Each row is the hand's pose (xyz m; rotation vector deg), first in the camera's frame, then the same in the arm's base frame.
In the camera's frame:
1: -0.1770 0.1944 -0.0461 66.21 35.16 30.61
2: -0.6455 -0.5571 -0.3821 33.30 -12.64 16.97
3: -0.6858 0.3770 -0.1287 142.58 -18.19 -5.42
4: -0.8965 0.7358 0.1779 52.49 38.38 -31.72
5: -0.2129 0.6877 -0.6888 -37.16 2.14 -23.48
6: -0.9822 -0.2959 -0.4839 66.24 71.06 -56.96
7: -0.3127 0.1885 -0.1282 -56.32 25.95 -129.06
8: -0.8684 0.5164 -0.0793 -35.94 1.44 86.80
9: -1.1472 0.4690 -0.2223 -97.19 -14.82 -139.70
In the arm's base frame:
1: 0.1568 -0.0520 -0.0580 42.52 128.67 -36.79
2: 0.3312 -0.7334 0.5764 7.76 91.94 -0.52
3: 0.0882 0.1922 0.4265 64.46 35.48 -93.29
4: 0.2077 0.6901 0.4967 -25.61 114.90 -68.93
5: -0.6273 0.0899 0.0926 -79.39 88.66 30.38
6: 0.1759 -0.4727 0.8923 -37.84 116.03 -117.40
7: 0.1148 -0.0608 0.0948 -168.13 16.22 -39.97
8: 0.0938 0.3789 0.5691 28.16 102.87 106.20
9: 0.0467 0.3421 0.8803 -167.38 -43.30 -3.59

